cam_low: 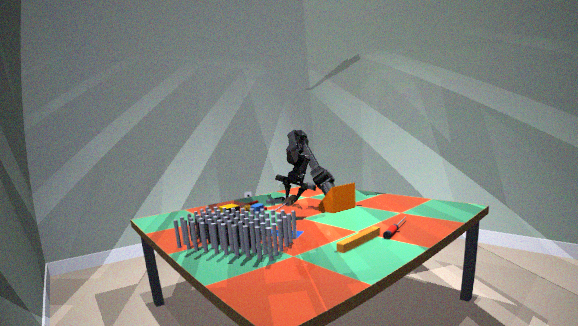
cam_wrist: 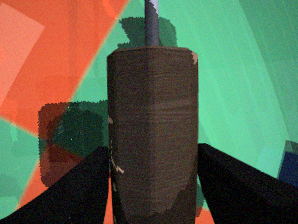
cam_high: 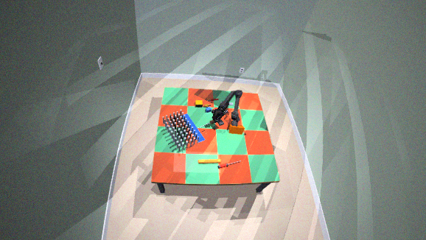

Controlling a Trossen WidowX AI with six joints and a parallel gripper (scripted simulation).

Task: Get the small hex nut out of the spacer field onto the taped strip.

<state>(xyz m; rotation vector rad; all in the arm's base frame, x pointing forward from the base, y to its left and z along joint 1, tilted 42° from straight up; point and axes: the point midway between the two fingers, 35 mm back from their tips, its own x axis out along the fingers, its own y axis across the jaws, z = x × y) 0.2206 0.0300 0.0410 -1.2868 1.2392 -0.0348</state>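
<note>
The orange level is 460 mm to the left of my gripper tip, 70 mm below it and 10 mm behind it. From my gripper tip the other things lie so: blue block (220 mm to the right, 70 mm below, 70 mm ahead); yellow block (290 mm to the right, 200 mm ahead, 60 mm below); blue taped strip (220 mm ahead, 90 mm below, 60 mm to the left).
</note>
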